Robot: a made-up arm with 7 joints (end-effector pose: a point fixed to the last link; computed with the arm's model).
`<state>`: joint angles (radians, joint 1 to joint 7).
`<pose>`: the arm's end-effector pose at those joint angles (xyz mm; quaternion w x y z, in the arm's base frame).
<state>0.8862 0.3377 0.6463 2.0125 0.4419 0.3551 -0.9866</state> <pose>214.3 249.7 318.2 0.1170 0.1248 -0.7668 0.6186</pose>
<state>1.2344 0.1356 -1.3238 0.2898 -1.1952 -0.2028 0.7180</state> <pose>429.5 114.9 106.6 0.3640 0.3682 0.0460 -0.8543</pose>
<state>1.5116 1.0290 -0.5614 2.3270 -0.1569 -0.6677 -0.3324</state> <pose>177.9 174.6 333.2 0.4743 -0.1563 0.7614 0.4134</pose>
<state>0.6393 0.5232 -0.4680 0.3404 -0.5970 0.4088 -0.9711</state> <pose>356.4 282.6 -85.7 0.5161 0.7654 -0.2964 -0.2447</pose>
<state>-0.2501 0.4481 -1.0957 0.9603 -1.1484 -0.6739 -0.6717</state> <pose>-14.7 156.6 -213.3 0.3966 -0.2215 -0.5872 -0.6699</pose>
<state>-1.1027 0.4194 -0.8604 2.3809 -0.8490 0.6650 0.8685</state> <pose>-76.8 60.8 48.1 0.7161 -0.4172 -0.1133 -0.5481</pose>
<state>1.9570 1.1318 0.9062 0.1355 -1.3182 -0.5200 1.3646</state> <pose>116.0 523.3 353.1 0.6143 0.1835 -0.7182 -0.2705</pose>
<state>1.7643 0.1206 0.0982 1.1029 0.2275 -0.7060 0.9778</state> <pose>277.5 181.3 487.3 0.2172 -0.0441 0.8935 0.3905</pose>
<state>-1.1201 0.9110 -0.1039 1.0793 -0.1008 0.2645 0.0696</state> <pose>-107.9 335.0 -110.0 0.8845 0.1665 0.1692 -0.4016</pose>
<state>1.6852 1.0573 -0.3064 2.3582 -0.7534 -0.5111 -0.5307</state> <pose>137.0 195.5 399.4 0.6636 -0.4649 0.5399 0.2279</pose>
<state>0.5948 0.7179 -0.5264 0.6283 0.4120 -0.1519 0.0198</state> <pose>347.0 295.1 14.8 0.7870 0.1899 -0.5789 -0.0972</pose>
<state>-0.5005 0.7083 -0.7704 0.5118 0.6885 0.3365 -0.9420</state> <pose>-54.0 289.2 -222.4 0.7877 0.5663 0.1403 -0.1980</pose>
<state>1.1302 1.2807 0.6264 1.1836 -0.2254 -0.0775 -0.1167</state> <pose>121.4 430.7 407.7 0.0933 0.6543 -0.7206 0.2096</pose>
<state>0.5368 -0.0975 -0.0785 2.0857 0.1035 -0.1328 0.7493</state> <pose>248.2 97.4 180.2 0.1283 -0.2050 -0.9076 -0.3432</pose>
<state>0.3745 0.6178 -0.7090 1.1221 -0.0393 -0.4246 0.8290</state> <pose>288.9 202.2 -32.6 0.5747 -0.2140 -0.4195 -0.6693</pose>
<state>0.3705 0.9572 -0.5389 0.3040 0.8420 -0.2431 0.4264</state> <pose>242.2 421.9 -7.7 0.8706 0.1483 -0.4687 0.0196</pose>
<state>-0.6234 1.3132 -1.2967 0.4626 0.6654 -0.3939 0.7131</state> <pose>-62.1 467.9 -16.5 0.8670 -0.1096 0.3333 -0.3537</pose>
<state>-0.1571 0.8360 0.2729 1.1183 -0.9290 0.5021 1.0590</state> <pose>217.6 377.8 -24.8 0.9297 0.2142 0.0816 -0.2883</pose>
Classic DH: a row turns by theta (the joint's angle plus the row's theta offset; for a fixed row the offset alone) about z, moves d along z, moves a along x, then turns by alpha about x. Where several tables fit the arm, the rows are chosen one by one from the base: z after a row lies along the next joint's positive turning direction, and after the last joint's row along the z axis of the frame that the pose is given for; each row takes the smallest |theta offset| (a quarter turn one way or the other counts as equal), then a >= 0, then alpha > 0; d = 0 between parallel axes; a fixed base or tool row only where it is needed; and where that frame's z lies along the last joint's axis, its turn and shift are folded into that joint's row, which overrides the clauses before.
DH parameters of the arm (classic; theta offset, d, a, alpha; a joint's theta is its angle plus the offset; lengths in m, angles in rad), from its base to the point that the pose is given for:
base (fixed): 0 0.2107 0.0069 1.5708
joint 1: -1.5708 -0.1271 0.0182 -1.5708
joint 2: 1.5708 0.0456 0.006 -1.5708
joint 3: -1.5708 -0.2494 0.0174 1.5708
joint 4: 0 -0.002 0.0136 -1.5708
joint 5: 0 -0.1957 0.0019 -1.5708
joint 6: 1.5708 -0.0193 0.0072 -1.5708
joint 7: -1.5333 -0.0236 -0.0185 1.5407
tool (fixed): -1.5156 0.0237 0 0

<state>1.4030 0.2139 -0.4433 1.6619 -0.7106 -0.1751 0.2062</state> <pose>297.3 70.7 364.2 0.0547 -0.3654 0.8464 0.3837</pose>
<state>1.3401 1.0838 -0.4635 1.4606 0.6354 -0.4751 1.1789</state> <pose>245.8 306.9 377.8 0.1853 0.0628 -0.6913 -0.6955</pose>
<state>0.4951 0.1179 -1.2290 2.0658 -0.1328 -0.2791 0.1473</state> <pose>150.0 -5.6 84.6 0.0890 -0.4198 -0.7687 -0.4743</pose>
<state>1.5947 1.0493 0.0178 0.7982 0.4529 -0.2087 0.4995</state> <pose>189.2 419.3 428.0 0.2228 0.2114 -0.9516 -0.0106</pose>
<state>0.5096 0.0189 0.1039 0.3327 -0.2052 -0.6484 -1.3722</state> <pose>367.7 103.2 -95.5 0.5390 0.4689 -0.5852 0.3835</pose>
